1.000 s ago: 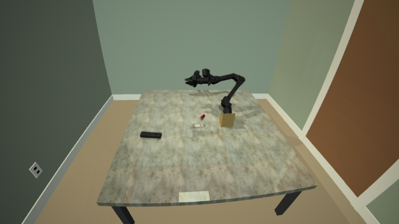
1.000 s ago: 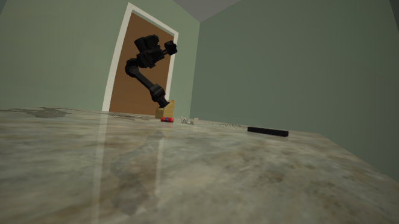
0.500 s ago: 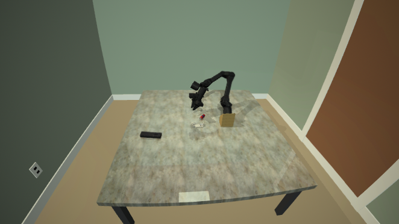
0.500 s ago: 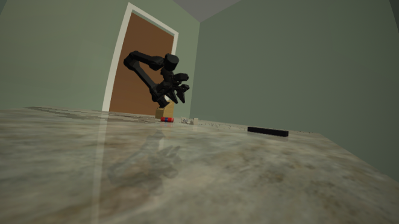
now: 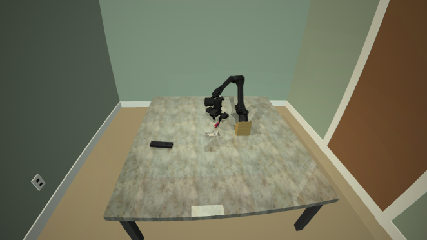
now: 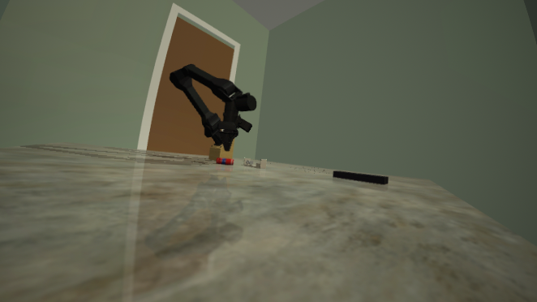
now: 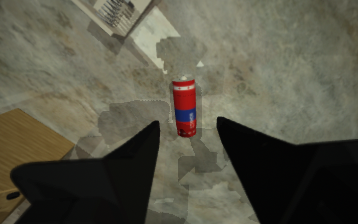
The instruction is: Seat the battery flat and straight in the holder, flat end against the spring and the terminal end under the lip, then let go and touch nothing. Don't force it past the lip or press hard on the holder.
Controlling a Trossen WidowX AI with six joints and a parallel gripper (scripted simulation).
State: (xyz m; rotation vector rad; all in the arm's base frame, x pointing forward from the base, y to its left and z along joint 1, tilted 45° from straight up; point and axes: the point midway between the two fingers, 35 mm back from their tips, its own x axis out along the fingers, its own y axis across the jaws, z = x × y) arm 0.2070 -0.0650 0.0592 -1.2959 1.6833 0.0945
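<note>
Now: gripper tip 4 cm above the battery. The rest, counted from my gripper tip: black bar 42 cm ahead, 22 cm to the left, 4 cm below.
</note>
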